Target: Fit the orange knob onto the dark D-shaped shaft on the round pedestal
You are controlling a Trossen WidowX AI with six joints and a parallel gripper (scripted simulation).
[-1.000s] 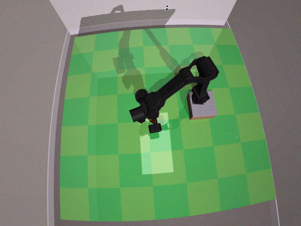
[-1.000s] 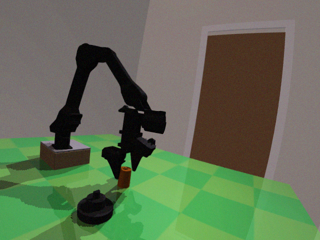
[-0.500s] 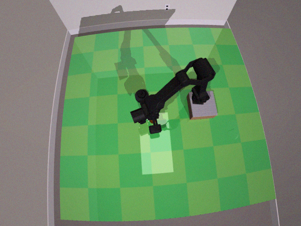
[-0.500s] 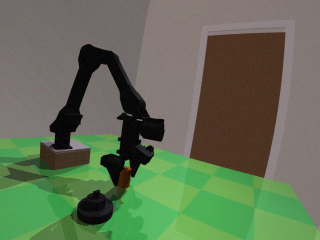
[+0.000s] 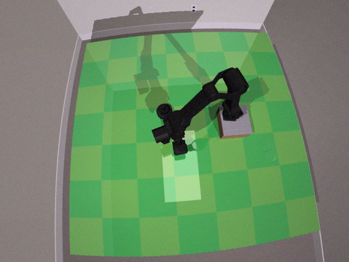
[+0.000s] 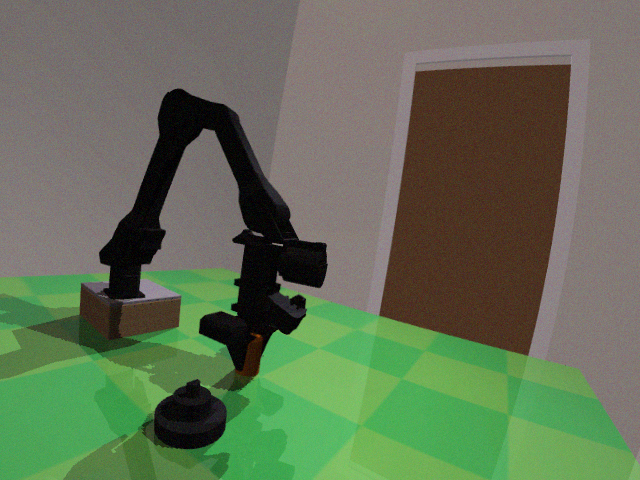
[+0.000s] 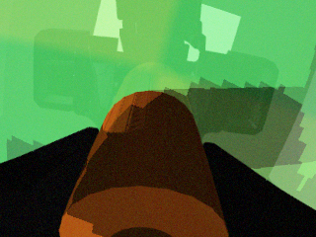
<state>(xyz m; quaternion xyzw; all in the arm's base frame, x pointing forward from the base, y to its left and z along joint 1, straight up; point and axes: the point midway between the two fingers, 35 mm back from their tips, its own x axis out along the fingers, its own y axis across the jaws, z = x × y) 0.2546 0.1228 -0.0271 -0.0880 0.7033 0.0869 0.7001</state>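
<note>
My gripper tip is now 140 mm to the left of the dark round pedestal, 80 mm short of it and 20 mm below it. Also, from my gripper tip: orange knob: 20 mm above.
</note>
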